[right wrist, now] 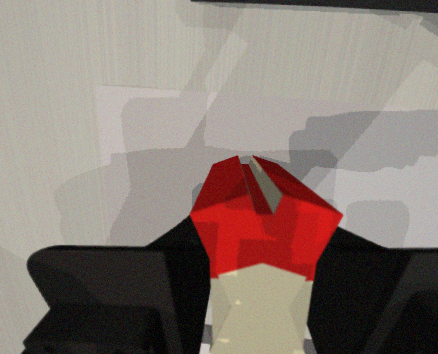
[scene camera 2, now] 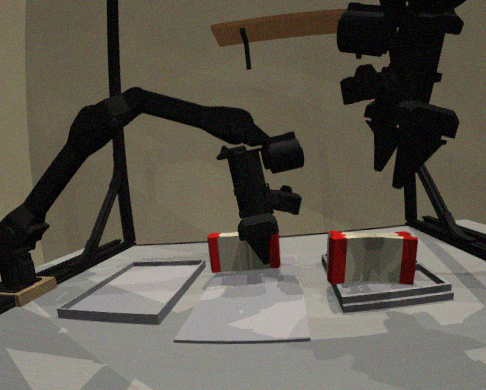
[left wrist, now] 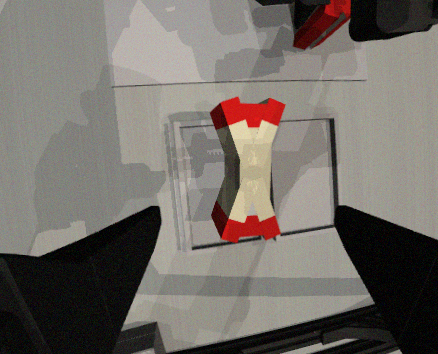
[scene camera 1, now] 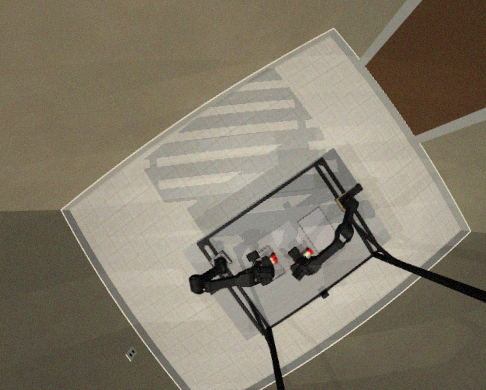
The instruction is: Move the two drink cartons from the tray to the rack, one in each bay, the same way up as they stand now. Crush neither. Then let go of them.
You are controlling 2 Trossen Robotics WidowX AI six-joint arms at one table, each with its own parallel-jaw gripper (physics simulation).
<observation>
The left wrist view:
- my left gripper: 247, 214
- my right gripper: 308, 24
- grey mat: 144, 50
</observation>
